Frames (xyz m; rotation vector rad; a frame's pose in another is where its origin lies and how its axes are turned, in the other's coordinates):
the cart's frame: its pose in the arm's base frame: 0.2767 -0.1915 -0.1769 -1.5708 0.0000 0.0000
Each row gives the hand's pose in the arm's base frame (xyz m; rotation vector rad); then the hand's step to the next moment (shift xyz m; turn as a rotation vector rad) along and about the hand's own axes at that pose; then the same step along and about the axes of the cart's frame.
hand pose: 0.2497 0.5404 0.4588 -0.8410 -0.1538 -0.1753
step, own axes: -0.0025 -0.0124 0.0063 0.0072 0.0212 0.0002
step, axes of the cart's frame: -0.0055 -0.0126 -0.0031 0.0116 0.0138 0.0133
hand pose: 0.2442 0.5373 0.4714 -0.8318 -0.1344 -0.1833
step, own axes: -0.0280 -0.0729 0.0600 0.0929 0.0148 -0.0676
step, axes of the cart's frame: -0.0457 -0.0872 -0.0004 0.0970 0.0381 -0.0507
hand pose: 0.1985 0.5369 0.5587 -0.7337 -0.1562 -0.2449
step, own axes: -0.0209 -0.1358 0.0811 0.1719 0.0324 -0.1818
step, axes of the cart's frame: -0.0618 -0.1419 -0.0388 0.1840 0.1152 -0.1286
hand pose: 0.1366 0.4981 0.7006 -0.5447 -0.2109 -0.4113
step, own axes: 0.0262 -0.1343 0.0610 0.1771 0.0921 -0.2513
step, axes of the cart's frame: -0.0398 -0.1204 -0.0798 0.2204 0.1991 -0.1215
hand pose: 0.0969 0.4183 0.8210 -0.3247 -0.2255 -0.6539
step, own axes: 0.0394 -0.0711 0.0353 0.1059 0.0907 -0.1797
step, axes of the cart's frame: -0.0178 -0.0606 -0.0622 0.1572 0.1543 -0.0568
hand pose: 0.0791 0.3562 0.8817 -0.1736 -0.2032 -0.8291
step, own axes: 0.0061 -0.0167 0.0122 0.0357 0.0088 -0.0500
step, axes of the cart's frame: -0.0098 -0.0145 -0.0126 0.0356 0.0402 -0.0311
